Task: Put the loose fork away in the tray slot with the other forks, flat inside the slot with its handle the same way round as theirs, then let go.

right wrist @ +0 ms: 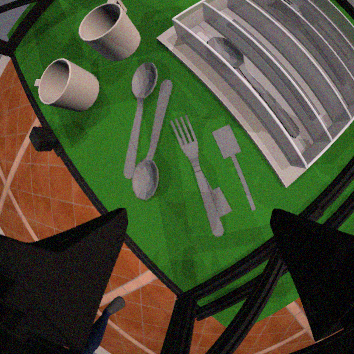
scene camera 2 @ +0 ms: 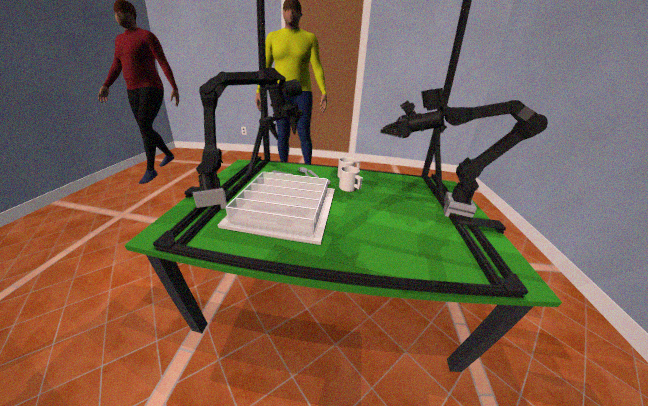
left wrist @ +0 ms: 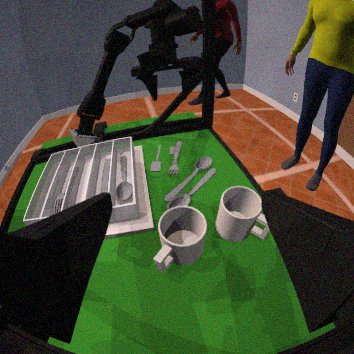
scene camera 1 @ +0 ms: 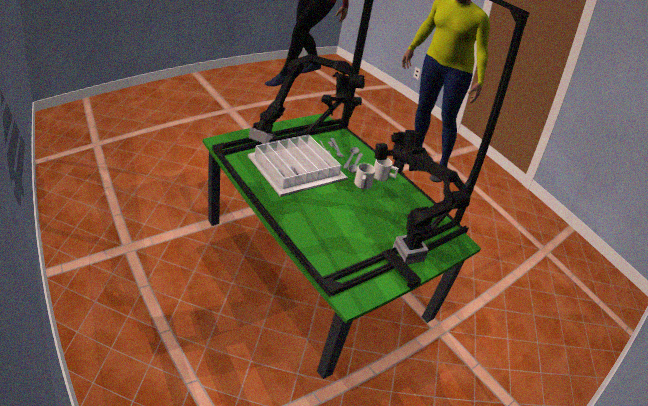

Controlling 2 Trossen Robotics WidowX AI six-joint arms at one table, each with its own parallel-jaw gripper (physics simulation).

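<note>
The loose grey fork (left wrist: 173,168) (right wrist: 202,177) lies on the green table beside the white tray (scene camera 2: 300,237) (left wrist: 145,200) (right wrist: 286,179). Its handle crosses a small flat grey piece. In the left wrist view its tines point toward the camera. A fork in the tray (left wrist: 59,202) shows its tines toward that camera too; its handle is hard to make out. My right gripper (scene camera 2: 285,131) (left wrist: 168,99) (right wrist: 201,217) is open and empty, high above the table on the loose fork's side of the tray. My left gripper (left wrist: 188,199) is open and empty, raised beyond the mugs.
Two spoons (right wrist: 139,120) (right wrist: 159,117) and a small spatula (left wrist: 155,166) (right wrist: 227,142) lie near the loose fork. Two white mugs (left wrist: 192,250) (left wrist: 230,220) stand beside the spoons. A spoon (left wrist: 124,191) (right wrist: 225,50) lies in the tray's nearest slot. Black frame bars edge the table.
</note>
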